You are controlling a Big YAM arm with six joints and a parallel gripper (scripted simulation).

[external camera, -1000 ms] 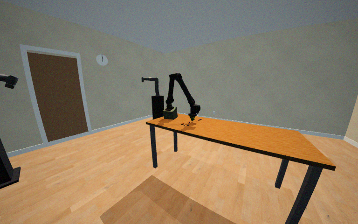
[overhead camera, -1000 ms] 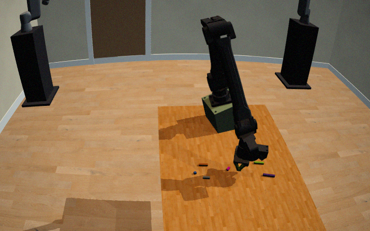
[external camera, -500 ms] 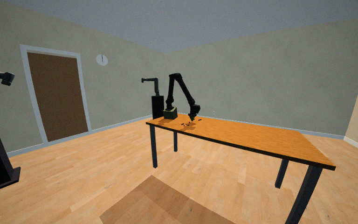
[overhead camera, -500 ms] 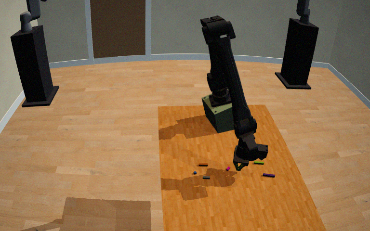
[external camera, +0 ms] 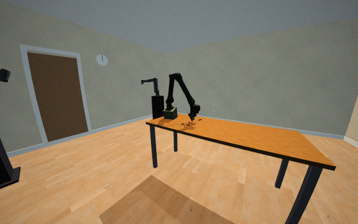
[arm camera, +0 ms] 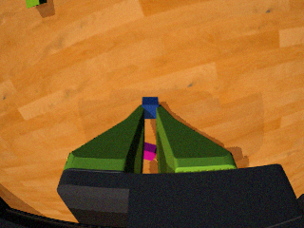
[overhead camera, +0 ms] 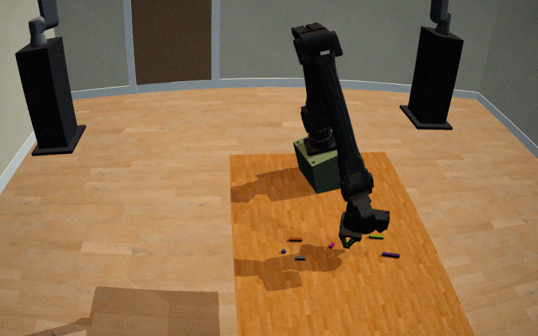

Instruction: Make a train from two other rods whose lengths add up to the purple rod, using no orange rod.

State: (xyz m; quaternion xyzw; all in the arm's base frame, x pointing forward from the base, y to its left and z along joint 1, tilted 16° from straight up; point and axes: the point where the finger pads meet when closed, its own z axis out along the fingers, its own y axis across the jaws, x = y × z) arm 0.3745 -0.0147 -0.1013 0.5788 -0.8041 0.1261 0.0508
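Now: the magenta rod 4 cm to the right of my hand, 2 cm below it and 2 cm behind it. Also, from my hand: grey rod 15 cm to the right, 2 cm below, 2 cm ahead; then purple rod 14 cm to the left, 5 cm ahead, 2 cm below; then lime rod 12 cm to the left, 3 cm behind, 2 cm below.
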